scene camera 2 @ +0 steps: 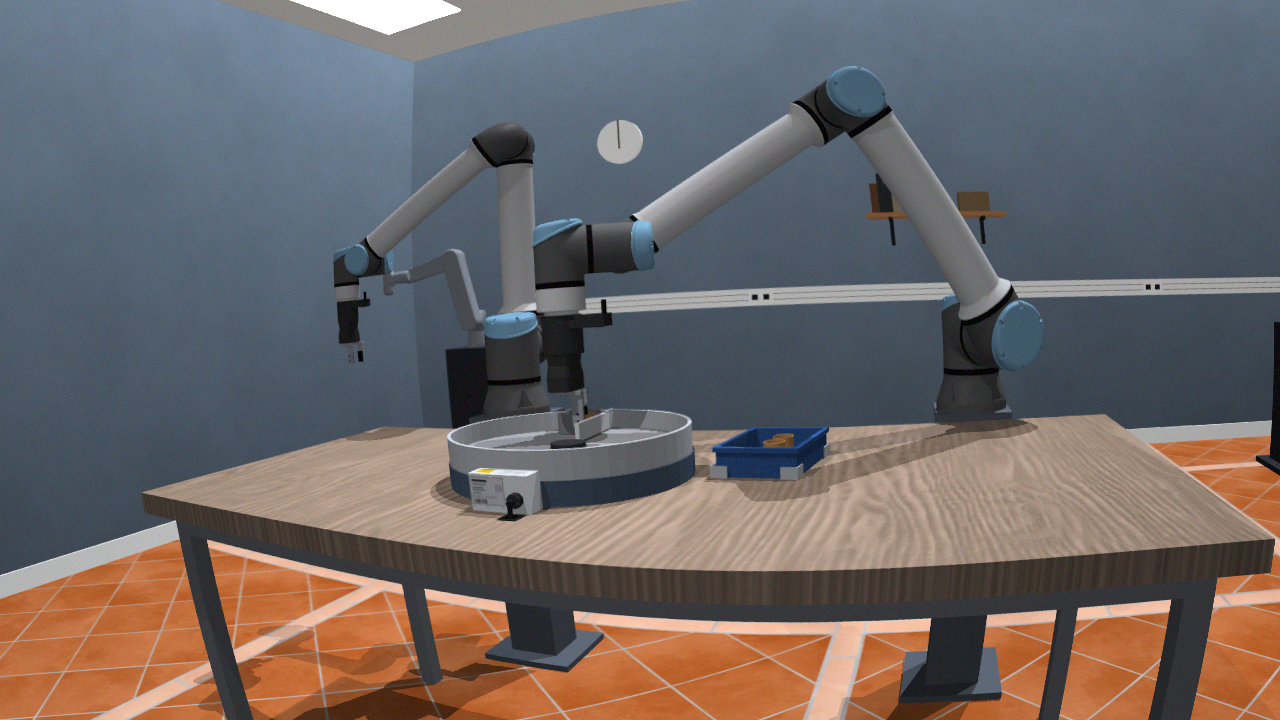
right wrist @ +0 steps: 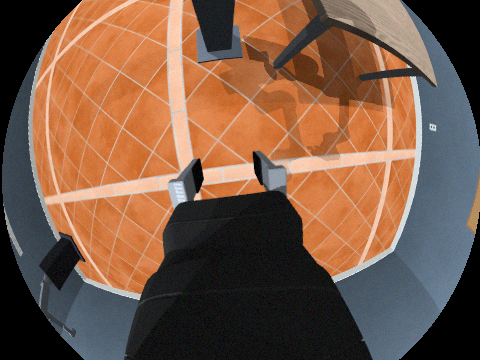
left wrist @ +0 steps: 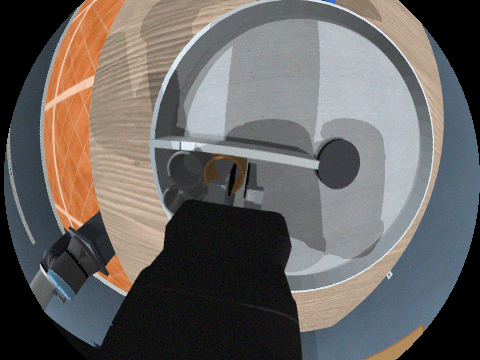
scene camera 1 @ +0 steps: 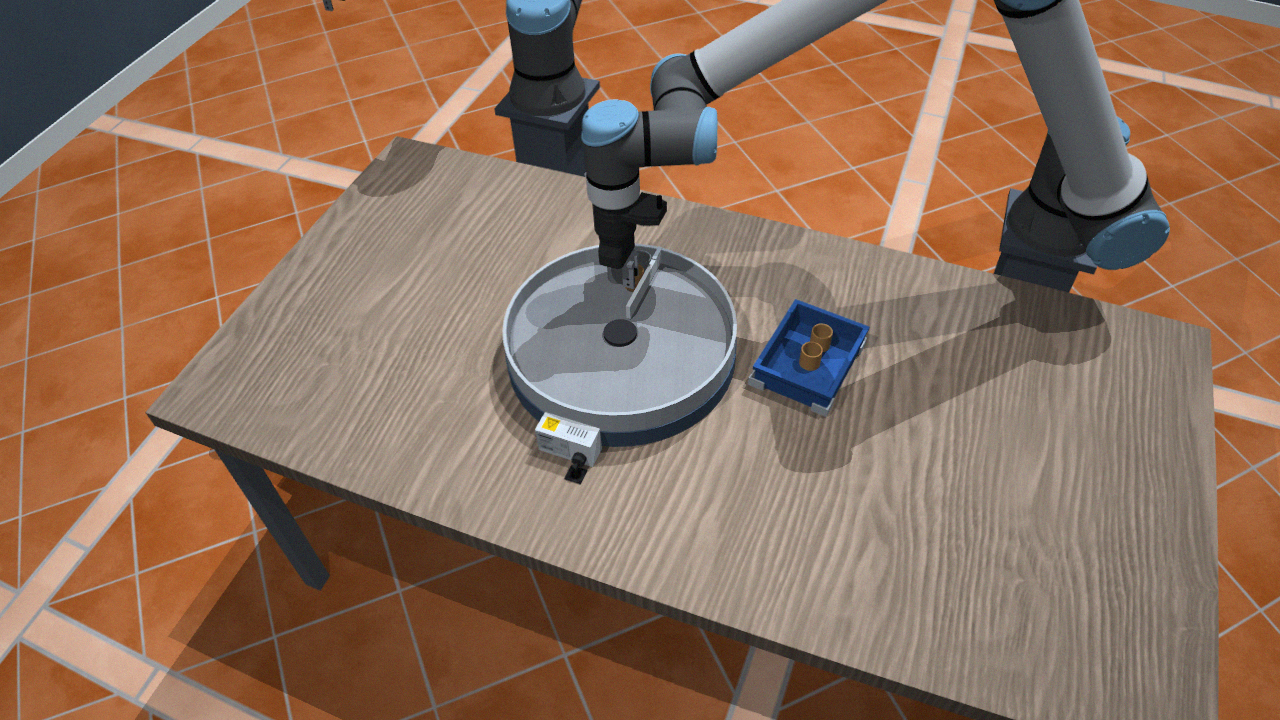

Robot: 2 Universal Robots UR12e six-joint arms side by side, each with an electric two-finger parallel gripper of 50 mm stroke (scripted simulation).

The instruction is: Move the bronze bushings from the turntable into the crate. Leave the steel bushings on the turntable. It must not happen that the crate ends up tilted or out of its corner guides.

Path:
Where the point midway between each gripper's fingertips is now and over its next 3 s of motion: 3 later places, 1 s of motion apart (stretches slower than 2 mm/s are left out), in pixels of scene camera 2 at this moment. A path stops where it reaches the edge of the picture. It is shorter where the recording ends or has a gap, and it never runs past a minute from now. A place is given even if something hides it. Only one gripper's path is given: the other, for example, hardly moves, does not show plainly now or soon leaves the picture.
My left gripper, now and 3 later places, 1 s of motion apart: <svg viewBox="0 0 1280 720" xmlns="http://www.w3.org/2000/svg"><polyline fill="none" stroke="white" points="581,425 578,391 593,388 723,390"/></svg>

